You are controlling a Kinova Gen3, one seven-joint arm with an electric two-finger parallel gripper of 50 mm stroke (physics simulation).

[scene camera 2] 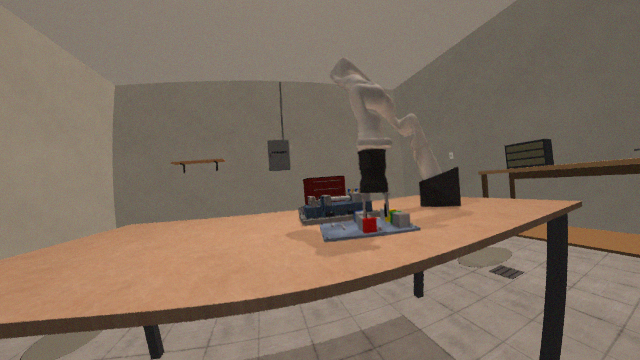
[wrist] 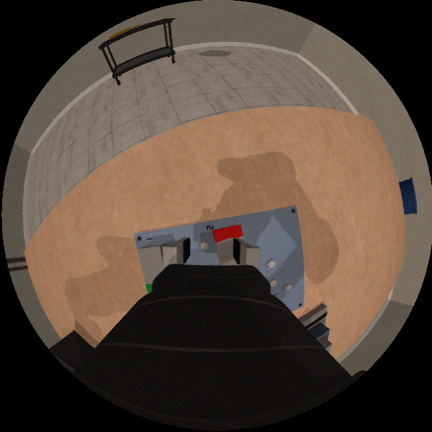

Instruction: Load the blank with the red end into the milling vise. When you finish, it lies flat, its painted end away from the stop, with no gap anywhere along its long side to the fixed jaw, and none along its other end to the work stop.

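Observation:
The blank with the red end (scene camera 2: 369, 225) (wrist: 228, 233) lies flat on the blue-grey plate (scene camera 2: 345, 234) (wrist: 282, 250), its red end toward the plate's edge. Its grey body shows behind the red end; the rest is hidden by the gripper in the wrist view. My gripper (scene camera 2: 375, 212) (wrist: 211, 246) is open and points down over the plate, with nothing held. In the wrist view the grey body shows beside the right finger, on the inner side. The milling vise (scene camera 2: 336, 208) (wrist: 317, 331) stands behind the plate in the scene view; part of it shows at the lower right in the wrist view.
A grey block (scene camera 2: 401, 219) (wrist: 151, 261) lies on the plate beside green and yellow parts. Small round pegs (wrist: 271, 264) stand on the plate. A dark red box (scene camera 2: 324, 188) stands behind the vise. The black arm base (scene camera 2: 441, 190) stands at the back right.

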